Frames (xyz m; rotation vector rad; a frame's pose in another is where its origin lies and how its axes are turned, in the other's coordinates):
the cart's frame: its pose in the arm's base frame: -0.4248 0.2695 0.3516 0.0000 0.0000 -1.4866
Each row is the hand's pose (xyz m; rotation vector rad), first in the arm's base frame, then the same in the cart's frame.
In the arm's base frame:
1: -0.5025 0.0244 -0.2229 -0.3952 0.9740 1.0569
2: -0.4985 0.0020 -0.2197 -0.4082 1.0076 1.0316
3: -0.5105 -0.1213 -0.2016 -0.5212 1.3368 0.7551
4: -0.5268 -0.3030 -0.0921 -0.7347 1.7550 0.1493
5: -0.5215 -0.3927 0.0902 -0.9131 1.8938 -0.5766
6: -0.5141 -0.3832 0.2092 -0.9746 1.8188 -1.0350
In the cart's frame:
1: 0.2377 -0.0980 -0.5745 -1.1983 0.5671 2.3600
2: 0.2604 -0.0959 -0.5713 -1.2338 0.5847 2.3229
3: 0.3822 -0.1183 -0.5532 -1.5450 0.7573 1.9176
4: 0.5619 -0.1498 -0.4437 -1.8847 0.8667 1.1179
5: 0.6517 -0.1520 -0.2614 -1.9224 0.7639 0.3394
6: 0.6429 -0.1439 -0.1424 -1.8076 0.6304 -0.0657

